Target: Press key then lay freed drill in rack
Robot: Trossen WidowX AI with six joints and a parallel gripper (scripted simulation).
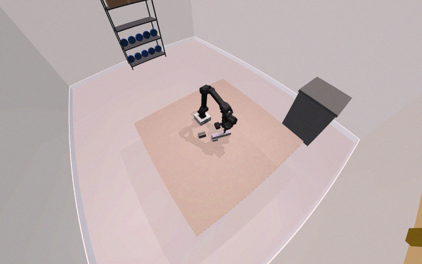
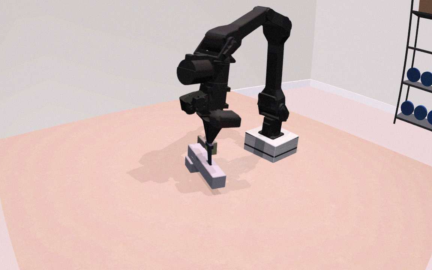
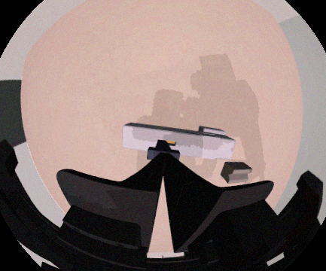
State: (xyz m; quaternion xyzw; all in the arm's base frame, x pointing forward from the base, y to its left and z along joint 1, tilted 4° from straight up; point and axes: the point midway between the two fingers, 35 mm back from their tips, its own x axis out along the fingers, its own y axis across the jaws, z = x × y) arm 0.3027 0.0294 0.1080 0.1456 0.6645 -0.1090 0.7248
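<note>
My gripper tip is 20 mm past the drill, 50 mm to the left of it and 70 mm above it. The rest, counted from my gripper tip: dark key 30 mm below; dark rack 150 mm behind, 160 mm to the right, 100 mm below.
</note>
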